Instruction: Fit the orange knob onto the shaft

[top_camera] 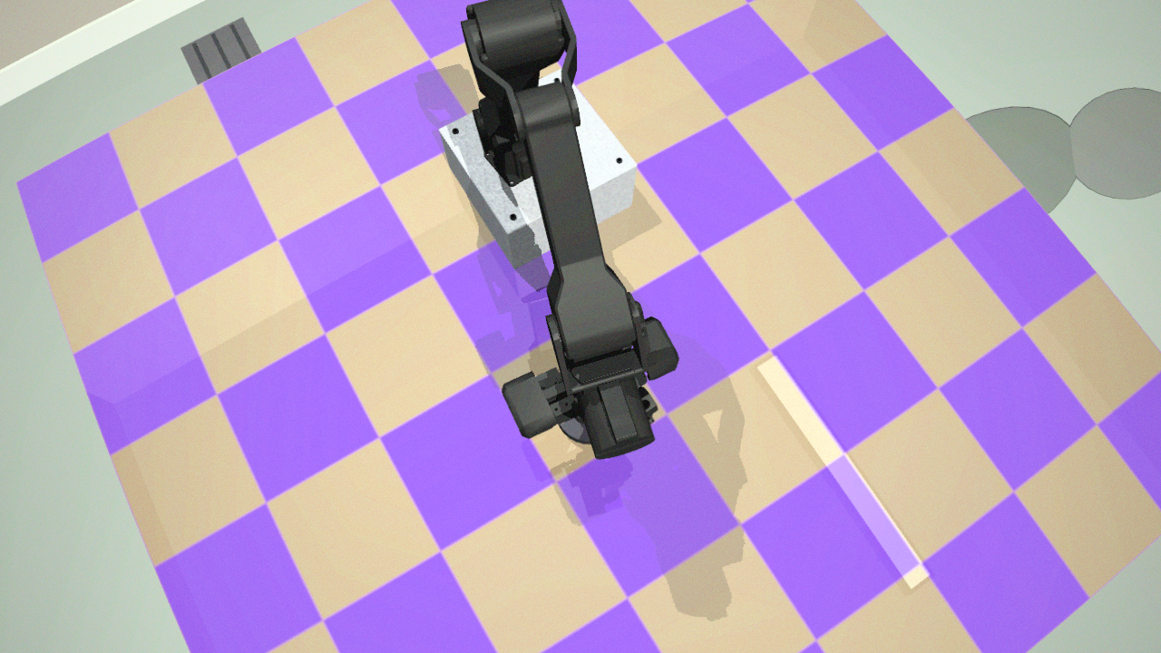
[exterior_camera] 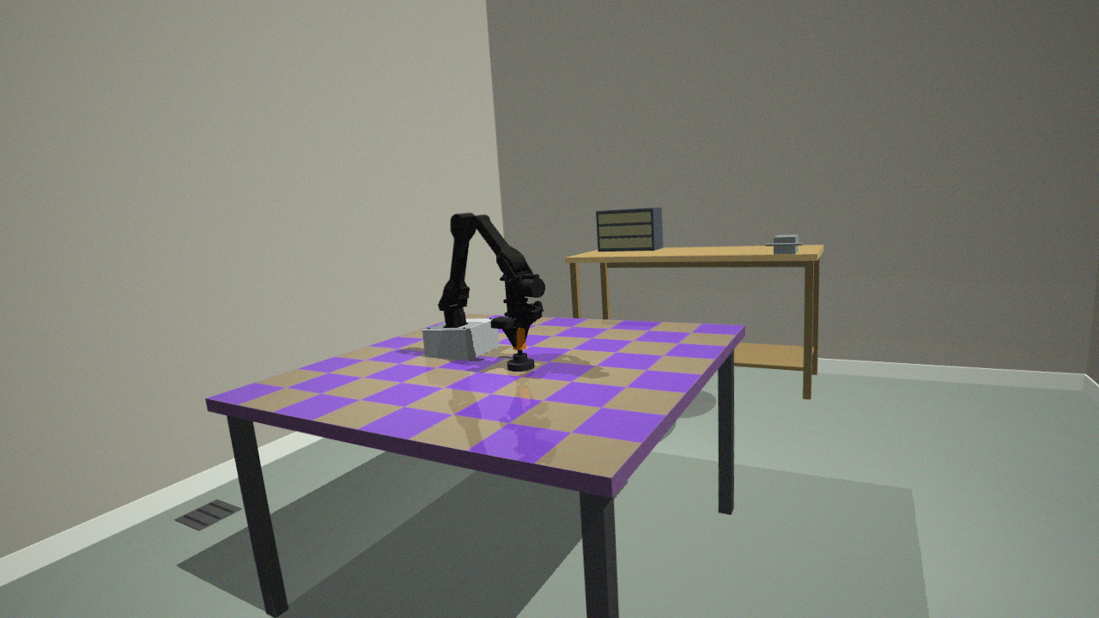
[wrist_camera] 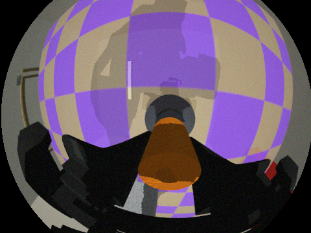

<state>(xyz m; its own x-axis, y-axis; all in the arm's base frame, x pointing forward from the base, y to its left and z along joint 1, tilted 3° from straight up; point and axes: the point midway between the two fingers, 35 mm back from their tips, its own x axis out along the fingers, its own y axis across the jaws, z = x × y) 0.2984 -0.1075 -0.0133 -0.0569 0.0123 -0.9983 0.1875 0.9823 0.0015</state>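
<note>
Right now my gripper tip is 20 mm below the orange knob. From my gripper tip the other things lie so: D-shaped shaft 40 mm below.
</note>
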